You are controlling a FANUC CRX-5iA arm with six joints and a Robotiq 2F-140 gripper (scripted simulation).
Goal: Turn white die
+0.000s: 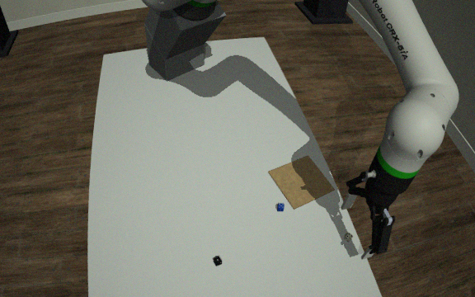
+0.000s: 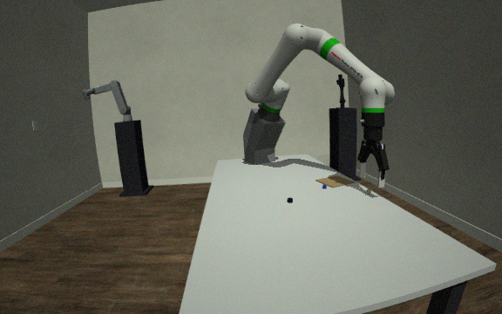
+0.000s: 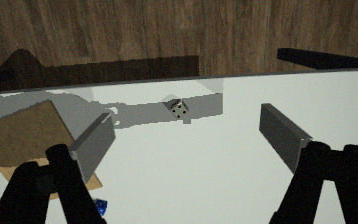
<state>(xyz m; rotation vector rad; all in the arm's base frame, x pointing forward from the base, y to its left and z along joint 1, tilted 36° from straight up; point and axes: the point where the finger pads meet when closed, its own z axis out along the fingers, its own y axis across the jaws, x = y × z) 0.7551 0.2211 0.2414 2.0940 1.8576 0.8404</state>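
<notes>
The white die lies 1 cm behind my hand and 5 cm below it. Also, from my hand: blue die (14 cm behind, 15 cm to the right, 5 cm below); black die (3 cm behind, 34 cm to the right, 5 cm below); brown mat (22 cm behind, 6 cm to the right, 6 cm below).
</notes>
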